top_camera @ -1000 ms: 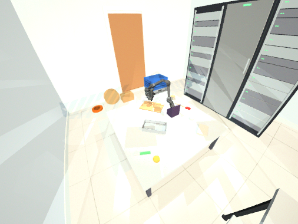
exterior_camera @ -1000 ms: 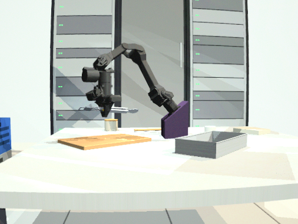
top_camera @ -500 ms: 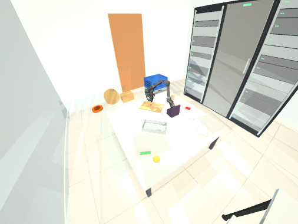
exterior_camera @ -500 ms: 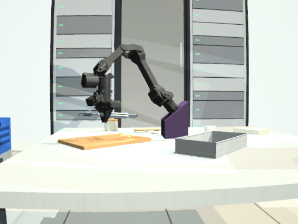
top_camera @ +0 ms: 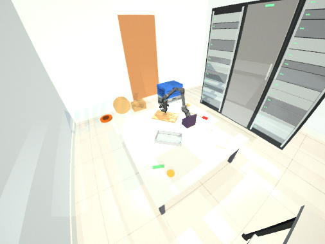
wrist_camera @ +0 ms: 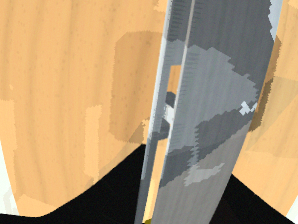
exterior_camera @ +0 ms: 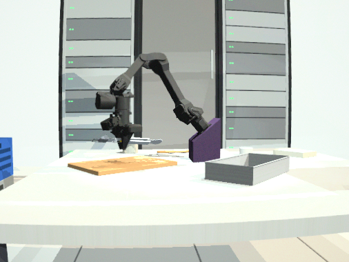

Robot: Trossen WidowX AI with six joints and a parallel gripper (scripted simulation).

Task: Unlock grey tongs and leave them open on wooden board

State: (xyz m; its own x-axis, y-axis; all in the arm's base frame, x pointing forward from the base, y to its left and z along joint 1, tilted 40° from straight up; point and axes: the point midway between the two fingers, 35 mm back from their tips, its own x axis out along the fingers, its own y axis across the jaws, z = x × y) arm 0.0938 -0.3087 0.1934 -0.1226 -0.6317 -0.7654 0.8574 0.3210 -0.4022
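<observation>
Right now my gripper tip is 60 mm above the wooden board. Round my gripper tip: roasting tin (400 mm to the left, 290 mm ahead, 40 mm below); then jar (440 mm behind, 70 mm to the left, 30 mm below).
</observation>
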